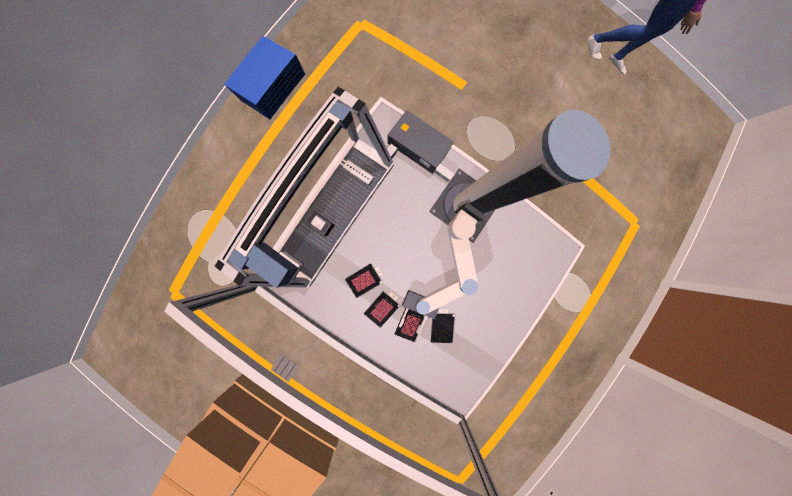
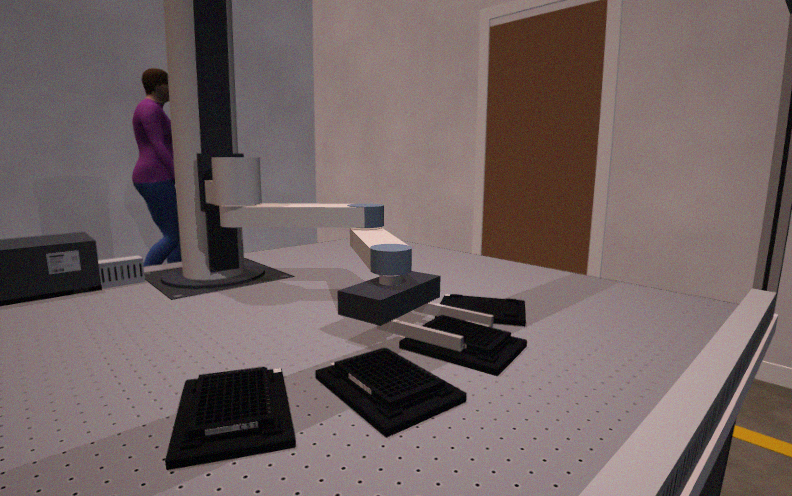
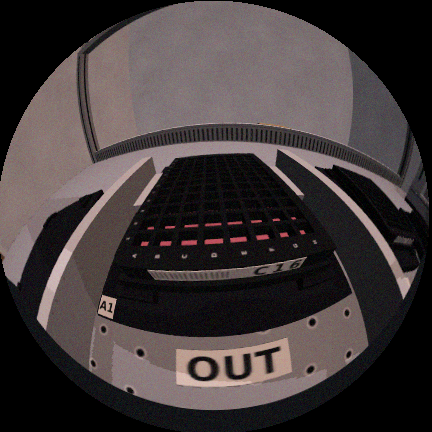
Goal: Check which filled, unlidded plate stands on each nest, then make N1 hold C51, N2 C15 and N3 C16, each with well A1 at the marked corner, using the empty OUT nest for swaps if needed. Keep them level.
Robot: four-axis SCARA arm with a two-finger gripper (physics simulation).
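Where they show: gripper, fingertip midpoint: [image 1: 408, 330] [image 2: 478, 332] [image 3: 215, 159]; arm's base at its link origin: [image 2: 215, 279].
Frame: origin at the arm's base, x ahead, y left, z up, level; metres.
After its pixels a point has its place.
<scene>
My gripper [image 1: 410, 325] {x 0.736, y 0.123, z 0.044 m} [image 2: 477, 333] {x 0.736, y 0.123, z 0.044 m} [image 3: 215, 159] {x 0.736, y 0.123, z 0.044 m} is shut on plate C16 [image 1: 412, 321] {x 0.686, y 0.112, z 0.040 m} [image 2: 490, 337] {x 0.751, y 0.134, z 0.037 m} [image 3: 215, 200] {x 0.685, y 0.115, z 0.042 m}, a black plate with pink wells and no lid. The plate looks level and down on the OUT nest [image 2: 496, 365] {x 0.798, y 0.083, z 0.025 m} [image 3: 225, 310] {x 0.642, y 0.105, z 0.025 m}. Its lettered A corner is on the same side as the nest's A1 mark [image 3: 107, 306]. Two more filled plates stand on nests to one side: the nearer plate [image 1: 382, 309] {x 0.723, y -0.058, z 0.039 m} [image 2: 388, 373] {x 0.733, y -0.059, z 0.038 m} and the end plate [image 1: 363, 280] {x 0.652, y -0.229, z 0.034 m} [image 2: 233, 397] {x 0.662, y -0.229, z 0.038 m}. Their labels are too small to read. A bare black nest [image 1: 442, 328] {x 0.630, y 0.277, z 0.024 m} [image 2: 490, 309] {x 0.653, y 0.275, z 0.025 m} lies on the other side.
The neighbouring nests stand close on both sides of the fingers. The arm's column [image 1: 514, 163] {x 0.040, y -0.064, z 0.728 m} [image 2: 201, 116] {x 0.077, y -0.033, z 0.400 m} rises behind. A dark grey box [image 1: 420, 141] {x -0.103, y -0.393, z 0.128 m} [image 2: 46, 265] {x -0.035, y -0.347, z 0.085 m} and a gantry frame [image 1: 280, 186] {x 0.468, y -0.651, z 0.521 m} stand on the table. A raised rail [image 2: 689, 403] {x 1.027, y 0.089, z 0.060 m} runs along one edge. A person [image 1: 637, 29] [image 2: 153, 151] is beyond the table.
</scene>
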